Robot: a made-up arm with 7 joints. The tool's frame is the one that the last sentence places.
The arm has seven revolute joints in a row. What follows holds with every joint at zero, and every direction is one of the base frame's.
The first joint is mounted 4 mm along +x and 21 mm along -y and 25 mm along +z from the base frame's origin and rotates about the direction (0.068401, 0.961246, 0.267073).
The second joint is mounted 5 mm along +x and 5 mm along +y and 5 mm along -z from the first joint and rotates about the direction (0.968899, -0.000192, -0.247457).
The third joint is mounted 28 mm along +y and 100 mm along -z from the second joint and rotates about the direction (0.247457, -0.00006, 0.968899).
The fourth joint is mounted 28 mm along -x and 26 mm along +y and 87 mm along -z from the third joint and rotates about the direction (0.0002, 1, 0.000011).
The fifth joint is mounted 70 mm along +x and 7 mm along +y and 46 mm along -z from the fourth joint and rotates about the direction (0.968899, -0.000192, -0.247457).
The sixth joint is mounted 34 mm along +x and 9 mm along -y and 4 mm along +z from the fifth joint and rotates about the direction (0.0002, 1, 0.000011).
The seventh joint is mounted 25 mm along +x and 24 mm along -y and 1 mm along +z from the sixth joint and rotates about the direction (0.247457, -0.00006, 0.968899).
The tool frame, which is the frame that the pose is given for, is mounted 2 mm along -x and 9 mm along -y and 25 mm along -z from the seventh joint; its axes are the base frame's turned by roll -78.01, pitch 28.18 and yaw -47.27 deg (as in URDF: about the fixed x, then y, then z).
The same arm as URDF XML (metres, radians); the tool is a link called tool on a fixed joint. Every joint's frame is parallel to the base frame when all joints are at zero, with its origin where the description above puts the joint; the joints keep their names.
<robot name="arm">
  <joint name="joint 1" type="continuous">
    <parent link="base"/>
    <child link="link1"/>
    <origin xyz="0.0040 -0.0210 0.0250" rpy="0.0000 0.0000 0.0000"/>
    <axis xyz="0.068403 0.961235 0.26711"/>
  </joint>
  <joint name="joint 2" type="continuous">
    <parent link="link1"/>
    <child link="link2"/>
    <origin xyz="0.0050 0.0050 -0.0050" rpy="0.0000 0.0000 0.0000"/>
    <axis xyz="0.968889 -0.0002 -0.247497"/>
  </joint>
  <joint name="joint 3" type="continuous">
    <parent link="link2"/>
    <child link="link3"/>
    <origin xyz="0.0000 0.0280 -0.1000" rpy="0.0000 0.0000 0.0000"/>
    <axis xyz="0.247497 -0.0001 0.968889"/>
  </joint>
  <joint name="joint 4" type="continuous">
    <parent link="link3"/>
    <child link="link4"/>
    <origin xyz="-0.0280 0.0260 -0.0870" rpy="0.0000 0.0000 0.0000"/>
    <axis xyz="0.0002 1 0"/>
  </joint>
  <joint name="joint 5" type="continuous">
    <parent link="link4"/>
    <child link="link5"/>
    <origin xyz="0.0700 0.0070 -0.0460" rpy="0.0000 0.0000 0.0000"/>
    <axis xyz="0.968889 -0.0002 -0.247497"/>
  </joint>
  <joint name="joint 6" type="continuous">
    <parent link="link5"/>
    <child link="link6"/>
    <origin xyz="0.0340 -0.0090 0.0040" rpy="0.0000 0.0000 0.0000"/>
    <axis xyz="0.0002 1 0"/>
  </joint>
  <joint name="joint 7" type="continuous">
    <parent link="link6"/>
    <child link="link7"/>
    <origin xyz="0.0250 -0.0240 0.0010" rpy="0.0000 0.0000 0.0000"/>
    <axis xyz="0.247497 -0.0001 0.968889"/>
  </joint>
  <joint name="tool_joint" type="fixed">
    <parent link="link7"/>
    <child link="tool"/>
    <origin xyz="-0.0020 -0.0090 -0.0250" rpy="-1.3615 0.4918 -0.8250"/>
  </joint>
  <link name="base"/>
  <link name="link1"/>
  <link name="link2"/>
  <link name="link3"/>
  <link name="link4"/>
  <link name="link5"/>
  <link name="link6"/>
  <link name="link7"/>
  <link name="tool"/>
</robot>

